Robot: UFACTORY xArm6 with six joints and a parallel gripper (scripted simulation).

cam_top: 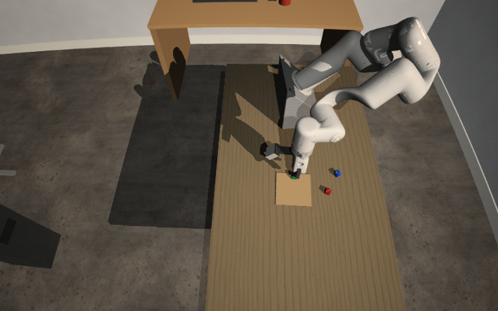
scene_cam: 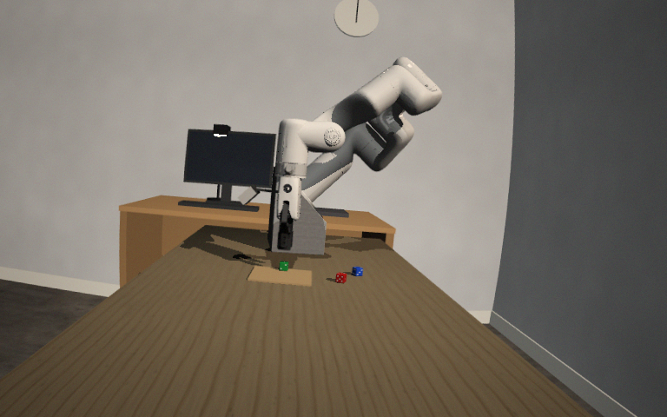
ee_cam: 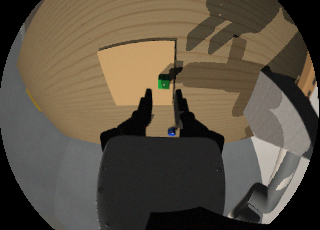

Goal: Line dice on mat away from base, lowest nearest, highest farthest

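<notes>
Right now the blue die is 18 cm to the left of my hand, 7 cm below it and 3 cm behind it. Also, from my hand: red die: 14 cm to the left, 7 cm below, 5 cm ahead; green die: 6 cm below; tan mat: 8 cm below, 5 cm ahead.
</notes>
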